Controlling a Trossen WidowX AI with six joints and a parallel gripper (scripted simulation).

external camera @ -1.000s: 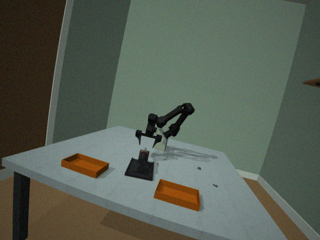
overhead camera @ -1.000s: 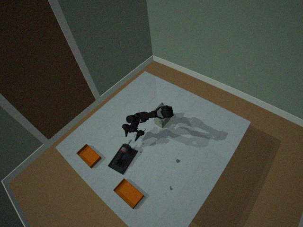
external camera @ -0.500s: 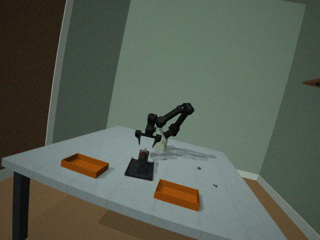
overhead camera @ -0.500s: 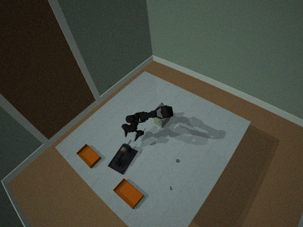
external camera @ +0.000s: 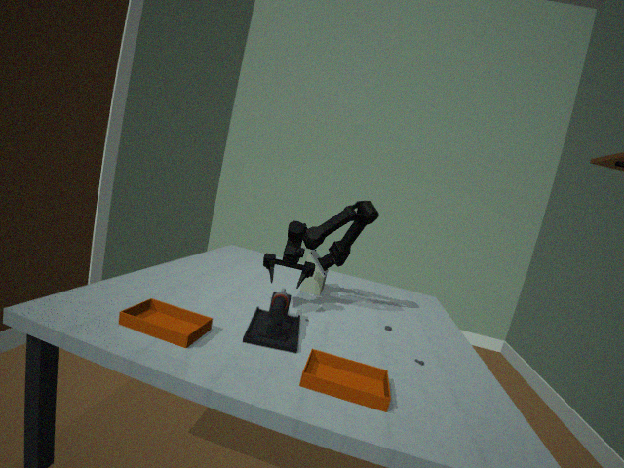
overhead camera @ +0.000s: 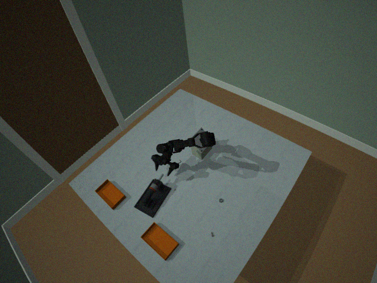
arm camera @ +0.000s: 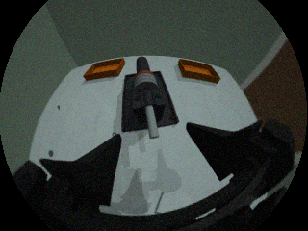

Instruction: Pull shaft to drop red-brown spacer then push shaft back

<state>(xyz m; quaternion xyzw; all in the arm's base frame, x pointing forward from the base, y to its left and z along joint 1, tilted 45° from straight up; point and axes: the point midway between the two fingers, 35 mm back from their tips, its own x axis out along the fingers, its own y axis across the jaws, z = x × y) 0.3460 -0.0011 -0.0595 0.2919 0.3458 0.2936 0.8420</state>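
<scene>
Right now the shaft is 80 mm ahead of my gripper tip, 30 mm to the left of it and 20 mm below it. Also, from my gripper tip: red-brown spacer 120 mm ahead, 40 mm to the left, 20 mm below; then base plate 150 mm ahead, 50 mm to the left, 50 mm below.
</scene>
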